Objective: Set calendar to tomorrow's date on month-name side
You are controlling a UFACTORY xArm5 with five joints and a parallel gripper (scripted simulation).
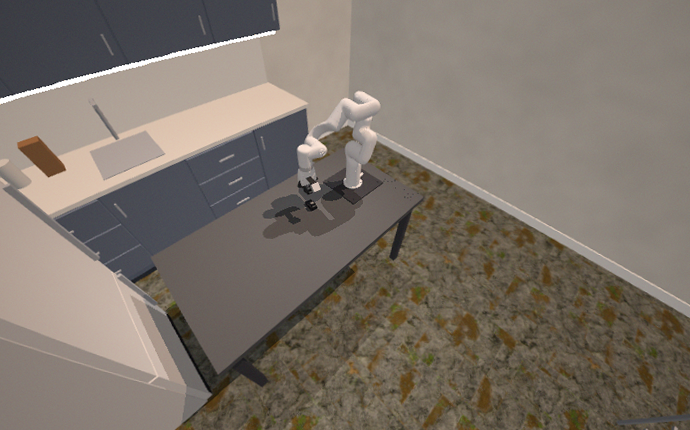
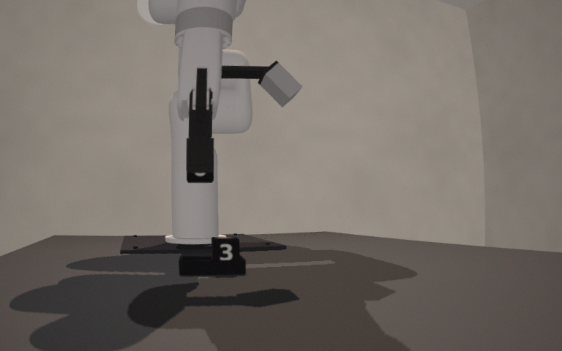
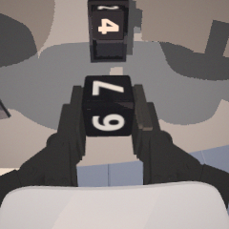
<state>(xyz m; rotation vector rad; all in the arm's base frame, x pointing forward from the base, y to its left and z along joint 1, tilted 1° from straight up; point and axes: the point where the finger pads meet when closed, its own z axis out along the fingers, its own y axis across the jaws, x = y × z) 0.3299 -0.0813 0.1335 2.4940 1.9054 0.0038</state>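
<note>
Now: the black calendar tray 130 mm below my hand and 10 mm to the left of it.
</note>
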